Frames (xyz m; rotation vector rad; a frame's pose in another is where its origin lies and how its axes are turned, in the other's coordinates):
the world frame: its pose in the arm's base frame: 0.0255 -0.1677 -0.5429 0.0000 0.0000 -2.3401
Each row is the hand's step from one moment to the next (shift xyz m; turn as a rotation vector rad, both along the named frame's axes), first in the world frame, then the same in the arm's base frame.
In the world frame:
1: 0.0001 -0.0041 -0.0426 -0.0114 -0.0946 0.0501
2: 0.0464 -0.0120 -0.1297 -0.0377 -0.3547 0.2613
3: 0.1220 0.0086 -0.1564 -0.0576 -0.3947 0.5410
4: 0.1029 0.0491 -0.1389 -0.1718 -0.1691 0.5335
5: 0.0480 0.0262 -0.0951 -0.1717 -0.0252 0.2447
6: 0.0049 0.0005 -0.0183 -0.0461 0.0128 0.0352
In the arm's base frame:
1: -0.0030 0.0028 -0.0426 -0.0600 0.0740 0.0501
2: -0.0409 -0.0250 -0.1297 -0.2286 0.2738 0.2613
3: -0.0787 -0.0936 -0.1564 -0.2435 0.3159 0.5410
4: -0.0363 -0.1081 -0.1389 -0.0020 0.2411 0.5335
5: -0.0146 -0.0527 -0.0951 0.1013 0.1409 0.2447
6: -0.0030 -0.0039 -0.0183 0.0413 0.0242 0.0352

